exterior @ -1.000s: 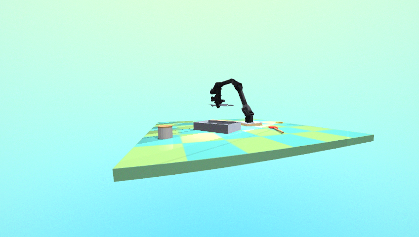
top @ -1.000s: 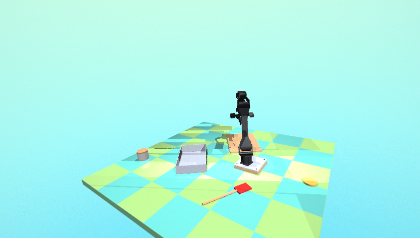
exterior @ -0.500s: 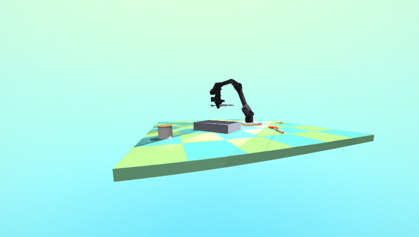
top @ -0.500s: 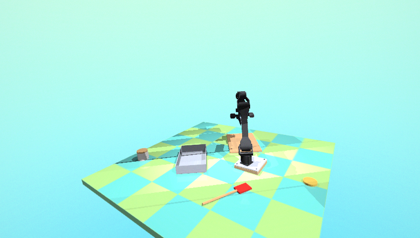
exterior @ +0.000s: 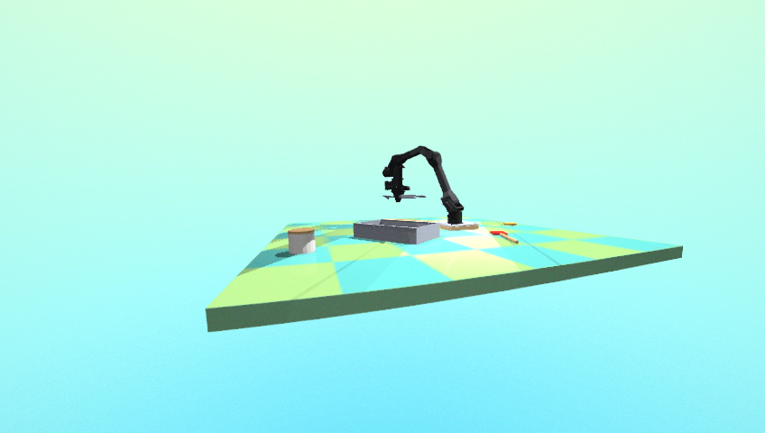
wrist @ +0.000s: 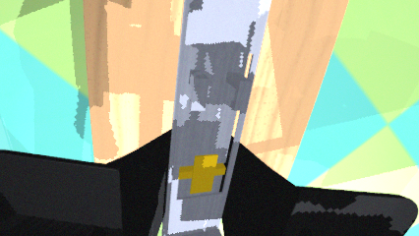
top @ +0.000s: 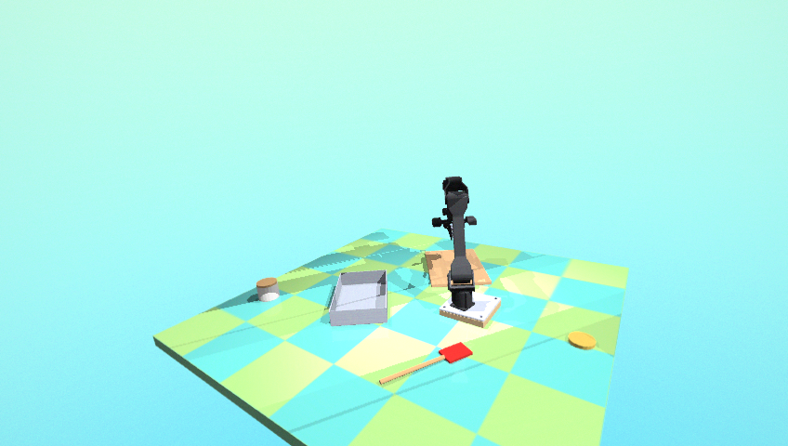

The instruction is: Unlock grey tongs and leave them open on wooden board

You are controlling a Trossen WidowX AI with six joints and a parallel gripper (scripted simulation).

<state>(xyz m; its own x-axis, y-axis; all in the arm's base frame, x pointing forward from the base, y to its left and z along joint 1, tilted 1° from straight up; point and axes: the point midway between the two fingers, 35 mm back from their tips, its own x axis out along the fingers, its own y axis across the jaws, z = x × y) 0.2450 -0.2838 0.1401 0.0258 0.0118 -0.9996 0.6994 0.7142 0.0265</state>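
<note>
My gripper tip is now 120 mm above the wooden board. The rest, counted from my gripper tip: yellow lock piece 40 mm above; then lidded canister 690 mm to the left, 410 mm ahead, 100 mm below; then grey roasting tin 470 mm to the left, 100 mm below, 80 mm ahead.
</note>
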